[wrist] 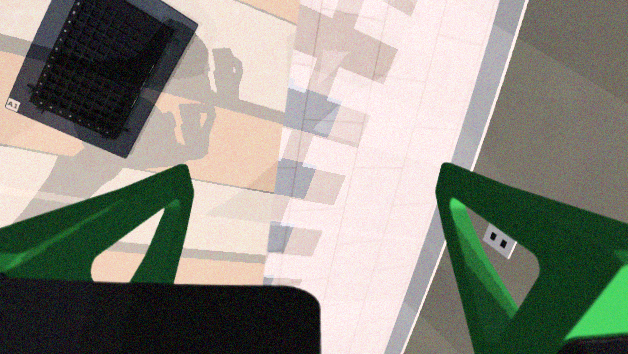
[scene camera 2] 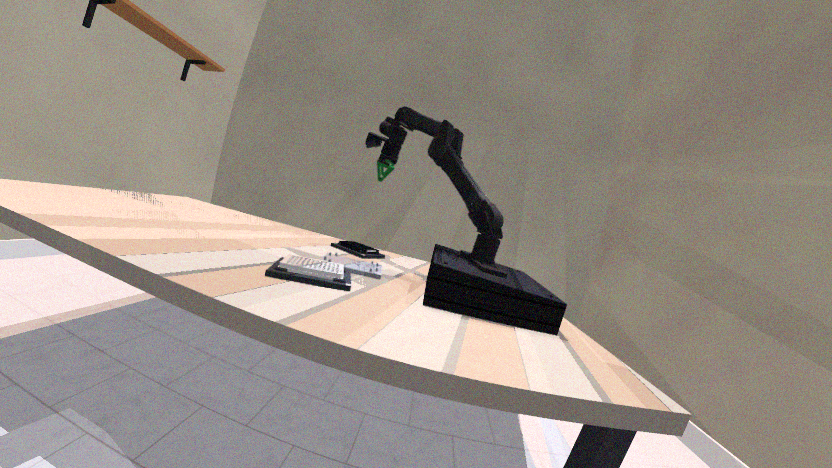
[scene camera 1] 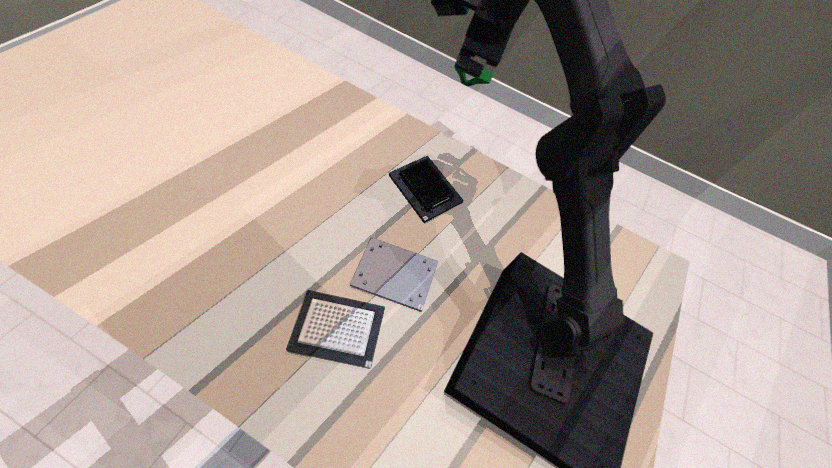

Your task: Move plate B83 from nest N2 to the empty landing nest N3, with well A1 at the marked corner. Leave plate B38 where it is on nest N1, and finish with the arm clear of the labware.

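Observation:
A black well plate [scene camera 1: 427, 183] [scene camera 2: 357, 248] [wrist: 100, 65] sits flat in a dark nest [scene camera 1: 410, 196] [wrist: 122, 148] at the back; an A1 tag [wrist: 12, 105] marks one nest corner. A white well plate [scene camera 1: 337, 327] [scene camera 2: 311, 266] sits flat in another dark nest [scene camera 1: 330, 355] [scene camera 2: 308, 282] at the front. A pale grey nest [scene camera 1: 395, 273] [scene camera 2: 369, 269] with small pegs lies empty between them. The plate and nest names are not readable. My gripper [scene camera 1: 474, 77] [scene camera 2: 382, 173] [wrist: 314, 177] is open and empty, high above the table; in the wrist view the black plate is at upper left, outside the fingers.
The black arm base [scene camera 1: 494, 372] [scene camera 2: 494, 302] stands on the striped table to the right of the nests. The table edge [scene camera 2: 325, 343] runs along the front. A wooden shelf [scene camera 2: 162, 34] is on the wall. Hard shadows cross the table.

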